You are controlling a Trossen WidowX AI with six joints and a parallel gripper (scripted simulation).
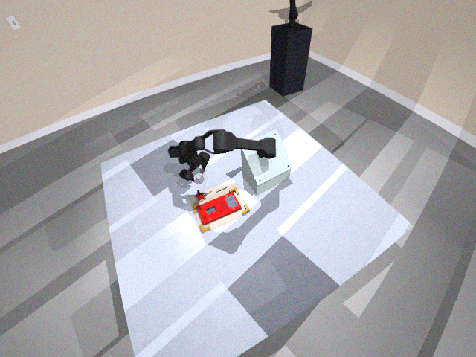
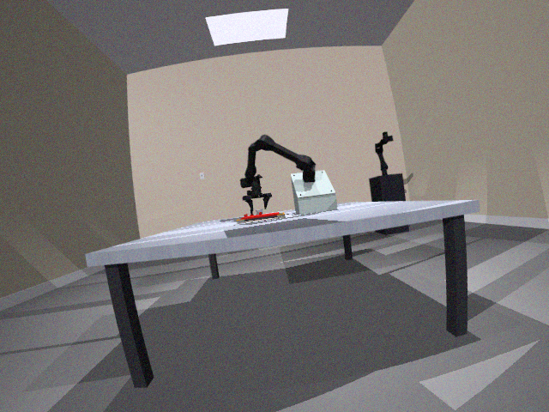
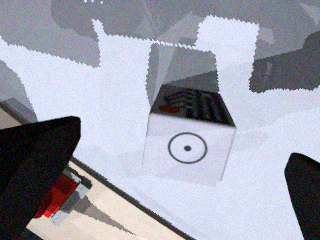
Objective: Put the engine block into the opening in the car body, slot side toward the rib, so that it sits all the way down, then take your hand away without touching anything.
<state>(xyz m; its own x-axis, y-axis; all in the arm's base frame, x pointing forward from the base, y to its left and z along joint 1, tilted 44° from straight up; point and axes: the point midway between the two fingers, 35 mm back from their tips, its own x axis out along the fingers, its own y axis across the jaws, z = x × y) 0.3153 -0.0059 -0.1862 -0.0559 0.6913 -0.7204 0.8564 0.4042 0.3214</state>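
My gripper tip is 1 cm past the grey engine block and 2 cm above it.
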